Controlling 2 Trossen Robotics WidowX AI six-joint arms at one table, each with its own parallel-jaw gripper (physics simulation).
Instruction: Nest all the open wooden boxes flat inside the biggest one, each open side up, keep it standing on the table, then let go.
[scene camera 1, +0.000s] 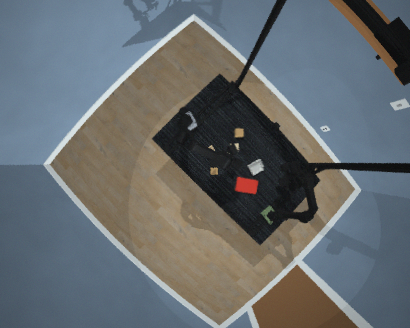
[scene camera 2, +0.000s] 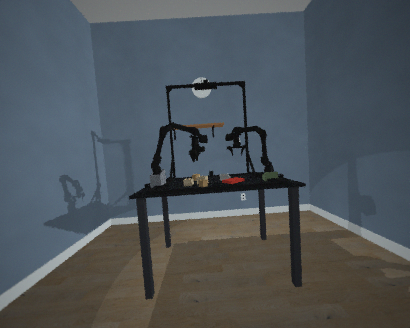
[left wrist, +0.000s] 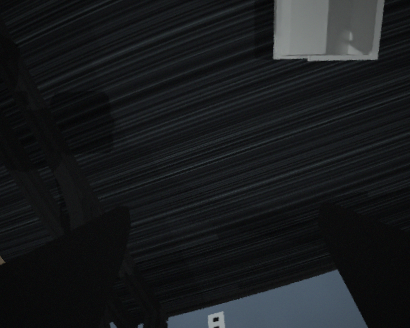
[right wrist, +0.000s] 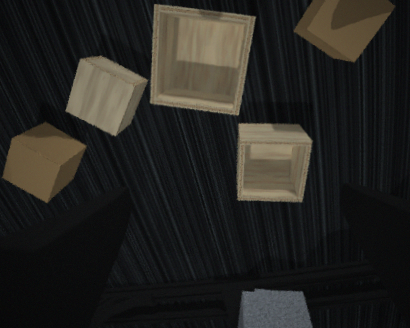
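Observation:
The biggest wooden box (right wrist: 195, 80) stands open side up in the right wrist view; its bare bottom shows. A smaller open box (right wrist: 274, 196) (scene camera 1: 211, 148) stands apart from it, open side up. A third pale wooden box (right wrist: 100, 97) (scene camera 1: 236, 146) lies close on its other side with a closed face towards the camera; its opening is hidden. My right gripper (right wrist: 236, 195) (scene camera 2: 194, 159) is open and empty, high above the table beside the boxes. My left gripper (left wrist: 225, 215) (scene camera 2: 236, 151) is open and empty, above the right part of the table.
Two brown cubes (right wrist: 45, 162) (right wrist: 345, 32) flank the boxes. A light grey tray (scene camera 1: 256, 167) (left wrist: 302, 30) and a red flat block (scene camera 1: 246, 185) (scene camera 2: 233, 180) lie to their right in scene camera 1. A green piece (scene camera 1: 268, 214) and a grey piece (right wrist: 275, 310) (scene camera 2: 158, 178) stand near opposite table ends.

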